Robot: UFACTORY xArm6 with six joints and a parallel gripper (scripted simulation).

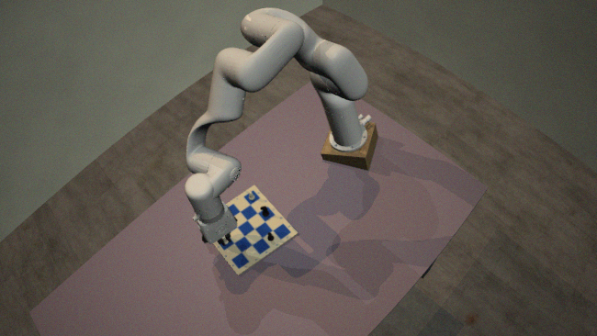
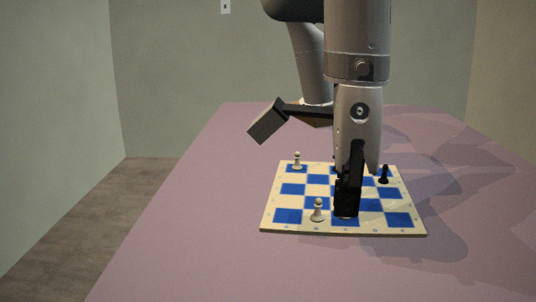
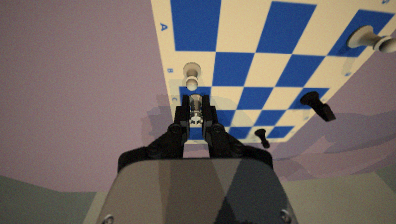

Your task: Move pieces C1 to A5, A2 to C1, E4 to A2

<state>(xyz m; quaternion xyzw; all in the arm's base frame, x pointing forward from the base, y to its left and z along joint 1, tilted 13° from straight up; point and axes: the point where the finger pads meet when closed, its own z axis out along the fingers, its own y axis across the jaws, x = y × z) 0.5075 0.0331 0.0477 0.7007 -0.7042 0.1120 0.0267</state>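
Now: the white rook 10 mm below my hand. Also, from my hand: black pawn 110 mm behind, 80 mm to the left, 20 mm below; then chessboard 80 mm behind, 30 mm below; then black knight 150 mm behind, 20 mm below.
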